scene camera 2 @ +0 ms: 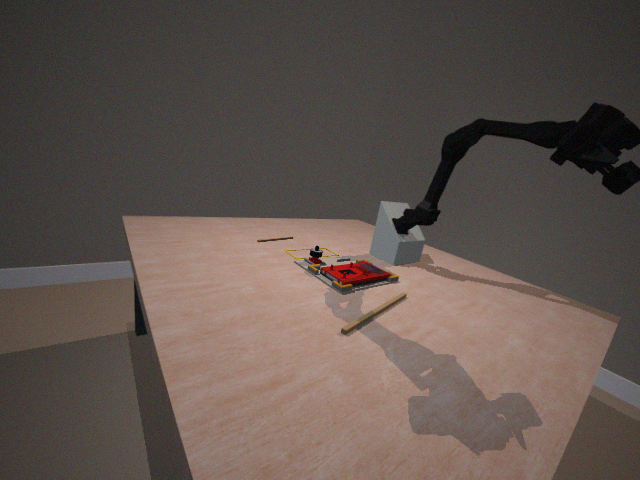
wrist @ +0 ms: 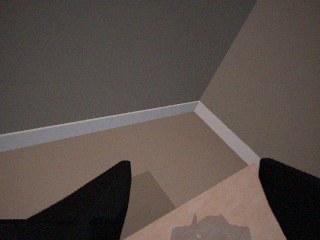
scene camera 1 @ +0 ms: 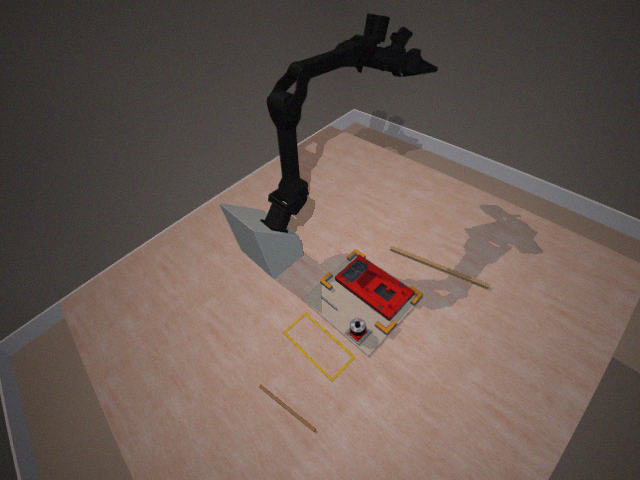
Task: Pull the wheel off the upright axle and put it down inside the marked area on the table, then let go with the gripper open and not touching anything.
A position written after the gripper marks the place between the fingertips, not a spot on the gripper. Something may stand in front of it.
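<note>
A grey base plate (scene camera 1: 334,303) is part of the scene, and the plate can also be found in scene camera 2 (scene camera 2: 314,269). With it there is a red board (scene camera 1: 362,278), which appears again in scene camera 2 (scene camera 2: 358,274), while in the wrist view the board is out of frame. The gripper (scene camera 1: 433,70), visible in the wrist view (wrist: 194,168) too, is open and holds nothing.
</note>
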